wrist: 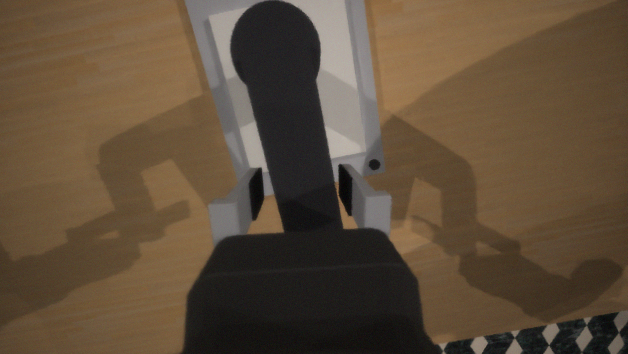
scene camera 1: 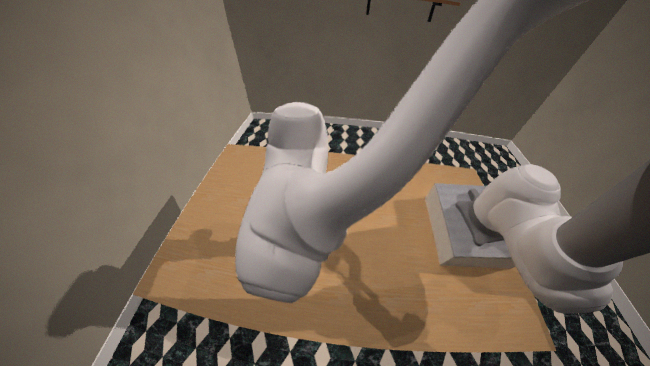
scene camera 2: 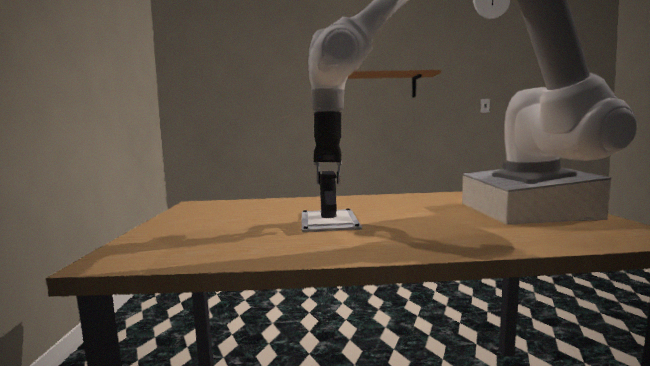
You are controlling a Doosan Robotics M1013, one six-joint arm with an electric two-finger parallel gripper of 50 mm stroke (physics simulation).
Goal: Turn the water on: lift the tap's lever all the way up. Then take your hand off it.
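Frame: origin at the arm's base, x ahead, y left, z up, level; millimetres.
Where they show: gripper, fingertip midpoint: (wrist: 301, 181) (scene camera 2: 328, 183); arm's base, link origin: (scene camera 1: 484, 220) (scene camera 2: 532, 175).
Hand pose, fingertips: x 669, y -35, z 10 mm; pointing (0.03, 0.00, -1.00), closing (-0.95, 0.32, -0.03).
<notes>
Each offset is from my fingertips to the top centre of the thing. "spot": to the spot under its first point. Level surfaces: height alone.
The dark tap {spot: dz -48, dx +9, dy +34 mm} (scene camera 2: 328, 202) stands upright on a pale plate {spot: dz -119, dx +64, dy -58 mm} (scene camera 2: 304, 221) (wrist: 211, 60). In the wrist view, its round head {dz +19, dx -16, dy -74 mm} (wrist: 275, 42) is at the top and the long dark lever {dz +28, dx -7, dy -22 mm} (wrist: 295, 130) runs from it towards the gripper. My gripper (scene camera 2: 328, 176) (wrist: 301, 181) is open, pointing down at the tap's top. Its fingers stand on either side of the lever, with a visible gap on each side in the wrist view. The lever's far end is hidden under the gripper body, and its tilt is hard to tell. The arm hides the tap in scene camera 1.
The plate lies on the wooden table {dz -128 mm} (scene camera 1: 375, 310) (scene camera 2: 225, 260). The robot's base stands on a grey block (scene camera 1: 445, 240) (scene camera 2: 485, 200) to the right. A wall shelf (scene camera 2: 395, 74) hangs behind. Shadows of the arm fall across the table.
</notes>
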